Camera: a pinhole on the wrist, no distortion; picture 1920 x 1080 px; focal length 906.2 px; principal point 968.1 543.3 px. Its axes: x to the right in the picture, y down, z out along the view. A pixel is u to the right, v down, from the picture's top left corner.
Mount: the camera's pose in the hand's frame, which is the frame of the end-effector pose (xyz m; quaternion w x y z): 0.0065 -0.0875 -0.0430 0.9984 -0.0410 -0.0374 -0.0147
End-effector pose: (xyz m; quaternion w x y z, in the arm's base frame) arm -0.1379 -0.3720 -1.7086 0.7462 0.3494 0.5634 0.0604
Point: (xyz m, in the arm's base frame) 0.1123 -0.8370 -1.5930
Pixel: 613 244
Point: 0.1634 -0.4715 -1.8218
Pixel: 1428 584
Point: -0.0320 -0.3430 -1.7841
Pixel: outside the picture
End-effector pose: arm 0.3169 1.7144 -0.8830 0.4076 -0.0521 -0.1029 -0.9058
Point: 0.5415 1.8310 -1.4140
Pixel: behind the camera
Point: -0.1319 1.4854 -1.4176
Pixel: behind the camera
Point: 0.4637 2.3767 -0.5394
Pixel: 182 148
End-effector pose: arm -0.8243 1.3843 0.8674 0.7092 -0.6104 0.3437 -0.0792
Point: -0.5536 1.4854 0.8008
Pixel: 1586 782
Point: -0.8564 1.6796 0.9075
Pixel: 384 868
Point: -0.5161 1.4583 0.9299
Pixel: 1591 325
